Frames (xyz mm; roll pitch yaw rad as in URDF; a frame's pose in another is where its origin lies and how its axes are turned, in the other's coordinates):
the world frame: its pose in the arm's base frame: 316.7 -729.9 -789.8 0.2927 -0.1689 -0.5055
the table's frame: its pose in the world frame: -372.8 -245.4 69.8 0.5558 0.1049 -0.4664
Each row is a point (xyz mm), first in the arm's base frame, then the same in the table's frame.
Working: the arm's base frame: its pose in the table's frame: -601.4 992.7 63.1 -0.6864 0.6292 0.7213

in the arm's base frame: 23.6 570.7 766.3
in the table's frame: -1097.2 1791.3 236.0
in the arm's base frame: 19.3 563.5 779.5
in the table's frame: -1095.2 1796.8 250.5
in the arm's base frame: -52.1 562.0 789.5
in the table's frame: -1138.1 1765.9 299.5
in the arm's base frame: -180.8 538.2 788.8
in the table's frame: -1197.3 1688.7 387.0
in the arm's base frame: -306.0 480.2 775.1
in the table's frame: -1226.4 1591.8 481.8
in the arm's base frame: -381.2 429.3 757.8
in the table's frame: -1230.5 1521.2 541.3
